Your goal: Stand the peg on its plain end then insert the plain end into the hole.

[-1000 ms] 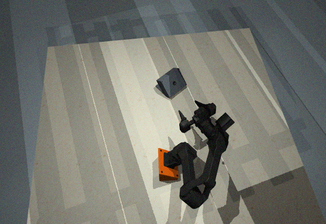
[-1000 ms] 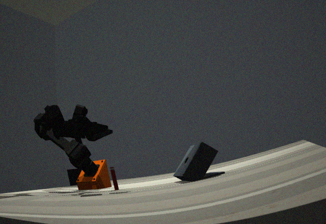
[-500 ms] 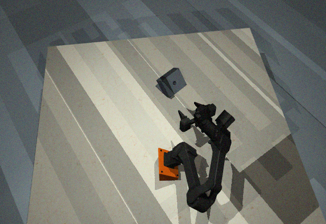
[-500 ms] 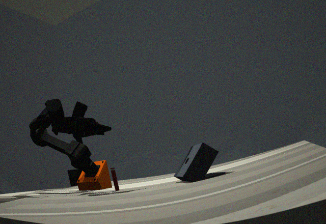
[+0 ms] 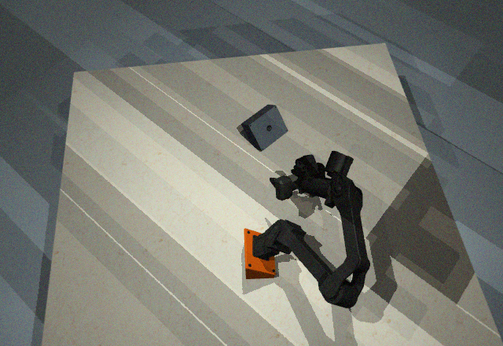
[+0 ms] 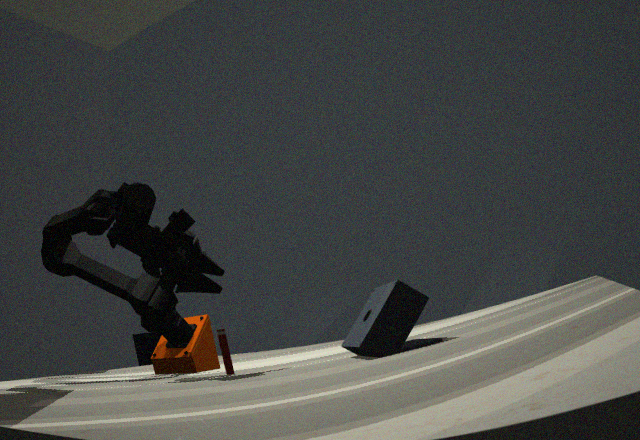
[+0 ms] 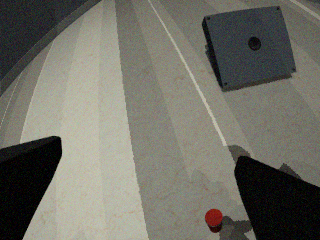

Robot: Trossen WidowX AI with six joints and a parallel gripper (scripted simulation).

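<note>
Now: gripper tip 3 cm to the left of the peg and 10 cm above it. Round my gripper tip: grey sloped panel 26 cm ahead, 4 cm to the left, 12 cm below; then thin foot plate 27 cm ahead, 6 cm to the left, 16 cm below.
</note>
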